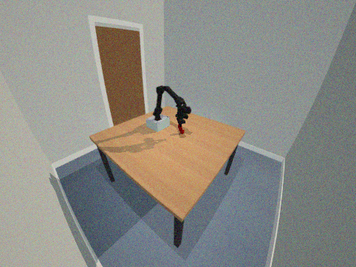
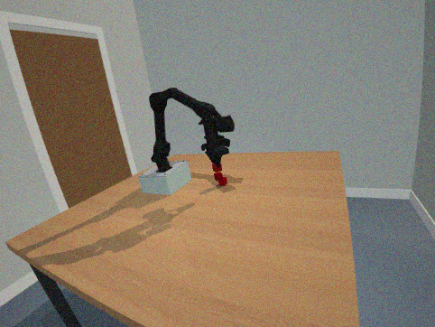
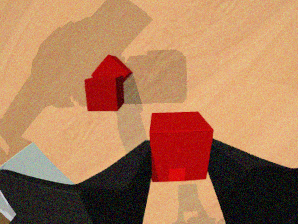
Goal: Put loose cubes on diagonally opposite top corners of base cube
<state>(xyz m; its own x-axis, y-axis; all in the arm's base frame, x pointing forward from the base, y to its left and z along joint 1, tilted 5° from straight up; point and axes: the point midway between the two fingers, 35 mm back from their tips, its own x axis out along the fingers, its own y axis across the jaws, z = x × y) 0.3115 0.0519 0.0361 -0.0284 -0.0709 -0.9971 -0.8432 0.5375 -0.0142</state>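
The red cube lies 80 mm below my gripper tip, 60 mm to the left of it and 40 mm behind it.
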